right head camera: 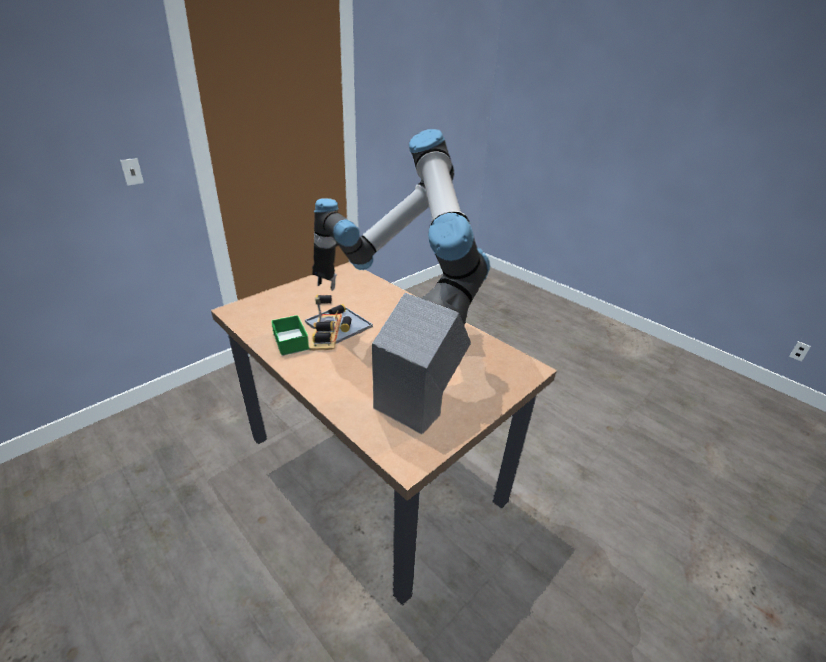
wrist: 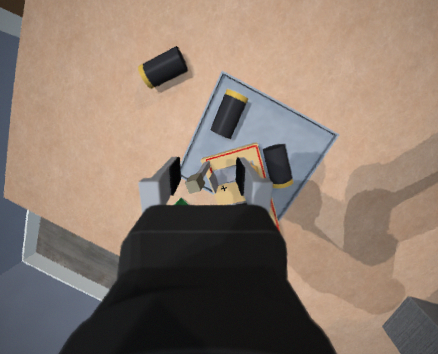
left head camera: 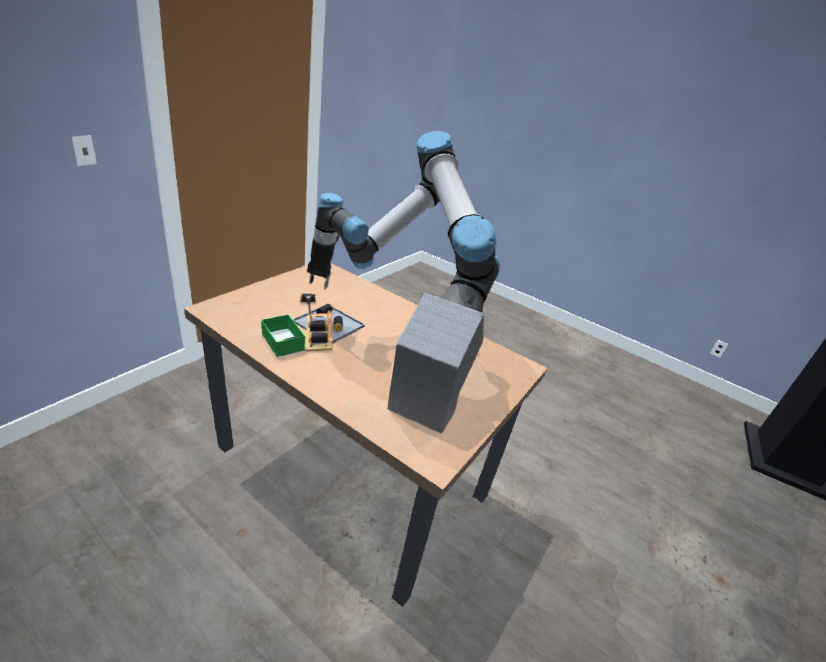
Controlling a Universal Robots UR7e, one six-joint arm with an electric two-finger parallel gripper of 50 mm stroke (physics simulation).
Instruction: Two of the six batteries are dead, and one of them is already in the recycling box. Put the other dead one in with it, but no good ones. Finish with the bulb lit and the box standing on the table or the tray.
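Places are measured from the arm's base along level axes (x ahead, y left, z up), in metres.
Where they show: gripper, fingertip midpoint: (right head camera: 326, 287) (wrist: 208, 168) (left head camera: 318, 285); arm's base at its link origin: (right head camera: 438, 318) (left head camera: 454, 318).
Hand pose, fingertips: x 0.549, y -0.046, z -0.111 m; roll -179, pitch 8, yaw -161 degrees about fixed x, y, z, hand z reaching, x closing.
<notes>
Things, the pixels of their centre, and the offset from my fingertips. "*": a spot on its surface instead.
- battery holder at the middle of its body: (wrist: 245, 220) (left head camera: 318, 322) (right head camera: 324, 322) 0.088 m down, 0.073 m back, 0.082 m left
- nearer battery at the middle of its body: (left head camera: 318, 337) (right head camera: 322, 337) 0.112 m down, 0.113 m back, 0.131 m left
- tray at the middle of its body: (wrist: 251, 155) (left head camera: 328, 322) (right head camera: 338, 323) 0.141 m down, 0.051 m back, 0.005 m right
- loose battery at the middle of its body: (wrist: 163, 68) (left head camera: 307, 297) (right head camera: 323, 299) 0.130 m down, 0.119 m ahead, 0.081 m right
- green box at the middle of its body: (wrist: 188, 247) (left head camera: 282, 335) (right head camera: 289, 334) 0.117 m down, 0.007 m back, 0.192 m left
- thin post with a small grey block, surface spot: (wrist: 195, 183) * 0.037 m down, 0.011 m ahead, 0.033 m left
My gripper (left head camera: 319, 282) (right head camera: 326, 283) (wrist: 208, 168) is open and empty, above the table near the battery holder (left head camera: 317, 346) (right head camera: 321, 346) (wrist: 232, 159). Two black batteries sit in the holder in the head views; one is the nearer battery (left head camera: 318, 337) (right head camera: 322, 337). In the wrist view an empty slot shows between my fingers. On the tray (left head camera: 351, 326) (right head camera: 359, 325) (wrist: 300, 135) lie one battery (left head camera: 324, 308) (right head camera: 336, 310) (wrist: 229, 114) and another battery (left head camera: 337, 323) (right head camera: 346, 324) (wrist: 278, 165). A loose battery (left head camera: 308, 297) (right head camera: 324, 299) (wrist: 164, 67) lies on the table. The green box (left head camera: 289, 344) (right head camera: 293, 344) (wrist: 181, 202) stands on the table; its contents and the bulb's state cannot be made out.
A thin post with a small grey block (wrist: 195, 183) rises at the holder's end, close to my fingers in the wrist view. A large grey block (left head camera: 434, 358) (right head camera: 413, 358) (wrist: 412, 325) stands by the arm's base. The table edge is close beyond the green box.
</notes>
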